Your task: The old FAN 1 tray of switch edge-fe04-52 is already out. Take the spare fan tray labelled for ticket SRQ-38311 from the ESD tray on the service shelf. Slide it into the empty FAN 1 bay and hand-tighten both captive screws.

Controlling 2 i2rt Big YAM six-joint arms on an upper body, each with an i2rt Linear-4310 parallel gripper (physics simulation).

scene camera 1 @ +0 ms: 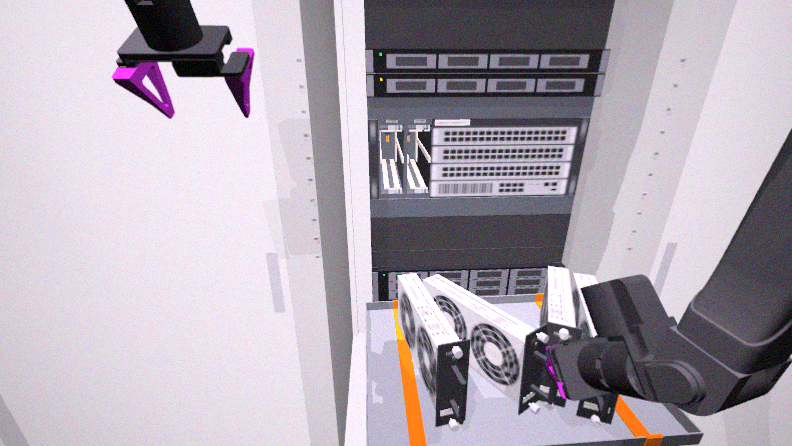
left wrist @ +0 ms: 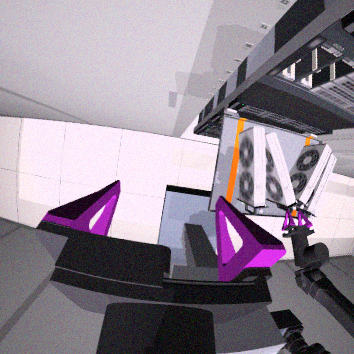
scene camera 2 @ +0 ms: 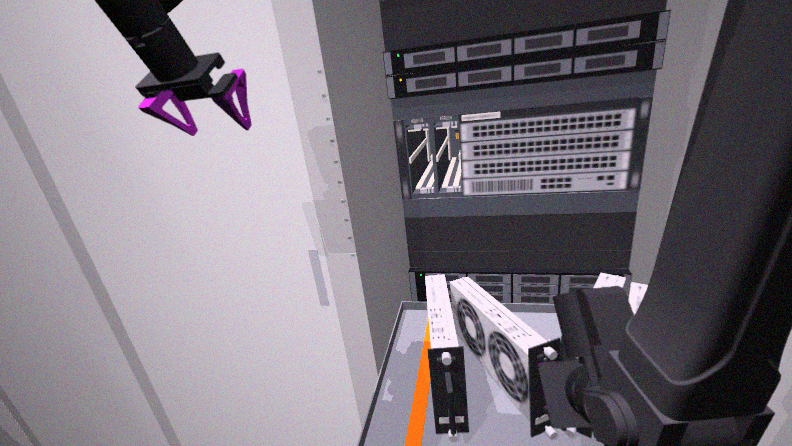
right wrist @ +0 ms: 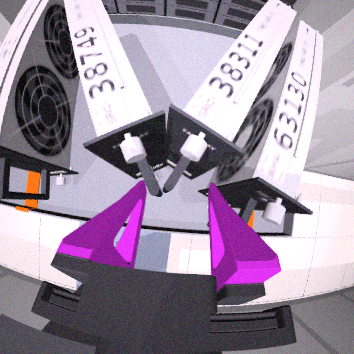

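The fan tray labelled 38311 (right wrist: 232, 70) (scene camera 1: 560, 299) (left wrist: 306, 157) stands on edge in the ESD tray (scene camera 1: 382, 398), second from the right. Its black faceplate has a white captive screw (right wrist: 193, 146) and a dark handle (right wrist: 176, 175). My right gripper (right wrist: 176, 186) is partly open. In the right wrist view its fingertips lie either side of the 38311 handle's end and the neighbouring 38749 handle's end; contact cannot be told. My left gripper (scene camera 1: 208, 115) (scene camera 2: 221, 130) (left wrist: 169, 192) is open and empty, high at the left. Two empty bays (scene camera 1: 390, 174) (scene camera 1: 416, 174) show left of the switch's line cards; their labels are unreadable.
Fan tray 38749 (right wrist: 97, 70) (scene camera 1: 493, 332) leans toward 38311, their faceplates nearly meeting. Fan tray 63130 (right wrist: 292, 115) stands close at the right of 38311. Another fan tray (scene camera 1: 432, 321) (scene camera 2: 441, 315) stands at the left. The cabinet's side wall (scene camera 1: 326, 166) is left of the bays.
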